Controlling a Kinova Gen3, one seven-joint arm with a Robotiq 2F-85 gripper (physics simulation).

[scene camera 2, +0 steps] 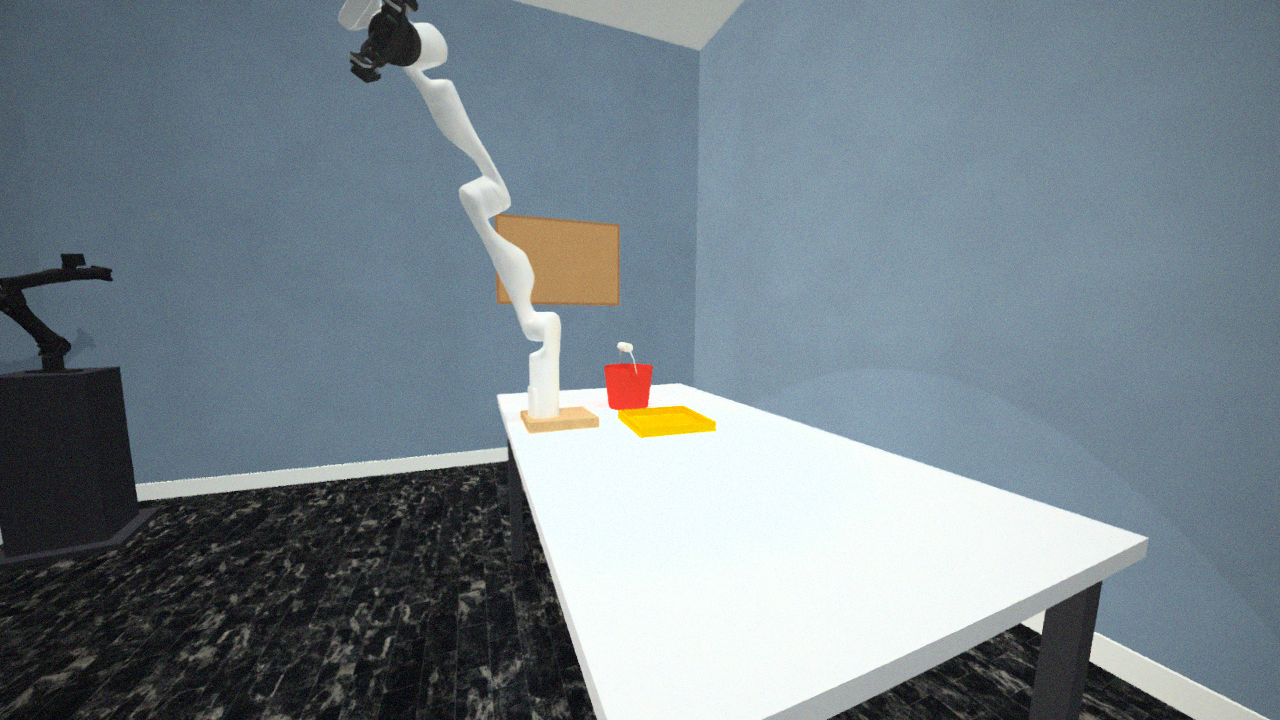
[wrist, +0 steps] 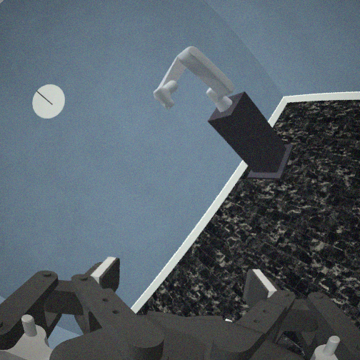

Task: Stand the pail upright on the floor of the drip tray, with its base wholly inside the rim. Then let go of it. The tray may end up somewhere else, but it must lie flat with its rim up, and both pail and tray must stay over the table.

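Frame: origin at the arm's base, x ahead, y down, z left, level; metres.
Where they show: gripper, fingertip midpoint: (scene camera 2: pixel 370 30); arm's base, link origin: (scene camera 2: pixel 545 415).
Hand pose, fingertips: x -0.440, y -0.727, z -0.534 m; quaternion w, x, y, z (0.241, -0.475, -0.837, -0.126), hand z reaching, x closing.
Things, the pixels of their top centre, and the offset from my fingertips. "pt": a spot on its surface instead. Level surfaces: height alone.
- red pail, surface spot: (scene camera 2: pixel 628 386) pt dx +0.769, dy +0.664, dz +0.562 m
- yellow drip tray, top centre: (scene camera 2: pixel 664 415) dx +0.776, dy +0.728, dz +0.346 m
- table, surface height: dy +0.757 m
The red pail (scene camera 2: pixel 628 386) stands upright on the white table, just behind the tray. Its thin handle is raised, with a white grip at the top. The yellow drip tray (scene camera 2: pixel 676 431) lies flat on the table, rim up, in front of the pail and a little to the right. My gripper (scene camera 2: pixel 375 34) (wrist: pixel 182 278) is open and empty, high above and to the left of both, out past the table's left edge. Its two fingers stand wide apart in the wrist view. Pail and tray do not show in the wrist view.
My arm (scene camera 2: pixel 516 268) rises from a wooden base plate (scene camera 2: pixel 562 424) left of the tray on the table (scene camera 2: pixel 760 555). A dark pedestal (scene camera 2: pixel 62 456) (wrist: pixel 245 132) with another arm stands on the floor at the far left. A brown board (scene camera 2: pixel 568 259) hangs on the back wall.
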